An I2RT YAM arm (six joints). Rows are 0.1 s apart.
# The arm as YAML. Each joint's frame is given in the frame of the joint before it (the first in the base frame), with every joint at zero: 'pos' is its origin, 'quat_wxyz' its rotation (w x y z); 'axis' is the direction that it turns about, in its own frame. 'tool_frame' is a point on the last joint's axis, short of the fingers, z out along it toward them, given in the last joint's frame.
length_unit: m
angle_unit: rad
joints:
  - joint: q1
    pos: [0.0, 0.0, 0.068]
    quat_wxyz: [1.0, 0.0, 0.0, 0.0]
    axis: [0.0, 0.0, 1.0]
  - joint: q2
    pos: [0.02, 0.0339, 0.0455]
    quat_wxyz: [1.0, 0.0, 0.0, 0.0]
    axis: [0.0, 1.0, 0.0]
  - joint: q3
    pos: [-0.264, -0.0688, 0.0]
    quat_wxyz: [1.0, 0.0, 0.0, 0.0]
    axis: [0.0, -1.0, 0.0]
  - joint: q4
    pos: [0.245, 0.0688, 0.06]
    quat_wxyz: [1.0, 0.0, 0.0, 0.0]
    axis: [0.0, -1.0, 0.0]
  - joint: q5
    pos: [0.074, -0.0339, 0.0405]
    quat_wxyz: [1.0, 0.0, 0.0, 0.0]
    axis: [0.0, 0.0, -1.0]
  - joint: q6
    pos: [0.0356, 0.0, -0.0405]
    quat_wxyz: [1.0, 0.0, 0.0, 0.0]
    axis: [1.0, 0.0, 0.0]
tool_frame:
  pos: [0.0, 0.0, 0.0]
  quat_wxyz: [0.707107, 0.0, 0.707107, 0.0]
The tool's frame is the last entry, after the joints.
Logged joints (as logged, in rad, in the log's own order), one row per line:
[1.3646, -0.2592, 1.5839, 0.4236, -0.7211, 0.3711]
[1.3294, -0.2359, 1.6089, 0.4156, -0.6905, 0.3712]
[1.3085, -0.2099, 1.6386, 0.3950, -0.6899, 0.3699]
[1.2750, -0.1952, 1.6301, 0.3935, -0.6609, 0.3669]
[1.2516, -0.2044, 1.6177, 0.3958, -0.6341, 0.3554]
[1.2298, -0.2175, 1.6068, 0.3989, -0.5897, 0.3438]
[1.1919, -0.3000, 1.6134, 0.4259, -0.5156, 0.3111]
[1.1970, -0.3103, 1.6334, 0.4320, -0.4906, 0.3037]
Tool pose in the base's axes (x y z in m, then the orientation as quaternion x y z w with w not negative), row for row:
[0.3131, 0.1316, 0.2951, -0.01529, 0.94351, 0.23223, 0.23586]
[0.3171, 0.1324, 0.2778, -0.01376, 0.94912, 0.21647, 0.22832]
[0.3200, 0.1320, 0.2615, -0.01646, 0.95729, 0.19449, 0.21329]
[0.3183, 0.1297, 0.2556, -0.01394, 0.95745, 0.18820, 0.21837]
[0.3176, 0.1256, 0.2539, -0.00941, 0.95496, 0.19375, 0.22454]
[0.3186, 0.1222, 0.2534, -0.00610, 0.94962, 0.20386, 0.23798]
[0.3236, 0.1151, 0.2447, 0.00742, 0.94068, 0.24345, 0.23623]
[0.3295, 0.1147, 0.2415, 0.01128, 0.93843, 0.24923, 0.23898]
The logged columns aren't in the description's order. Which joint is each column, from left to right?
Columns, left to right: q3, q5, q2, q6, q4, q1.
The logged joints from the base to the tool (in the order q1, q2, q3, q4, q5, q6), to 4 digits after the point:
[0.3711, 1.5839, 1.3646, -0.7211, -0.2592, 0.4236]
[0.3712, 1.6089, 1.3294, -0.6905, -0.2359, 0.4156]
[0.3699, 1.6386, 1.3085, -0.6899, -0.2099, 0.3950]
[0.3669, 1.6301, 1.2750, -0.6609, -0.1952, 0.3935]
[0.3554, 1.6177, 1.2516, -0.6341, -0.2044, 0.3958]
[0.3438, 1.6068, 1.2298, -0.5897, -0.2175, 0.3989]
[0.3111, 1.6134, 1.1919, -0.5156, -0.3000, 0.4259]
[0.3037, 1.6334, 1.1970, -0.4906, -0.3103, 0.4320]

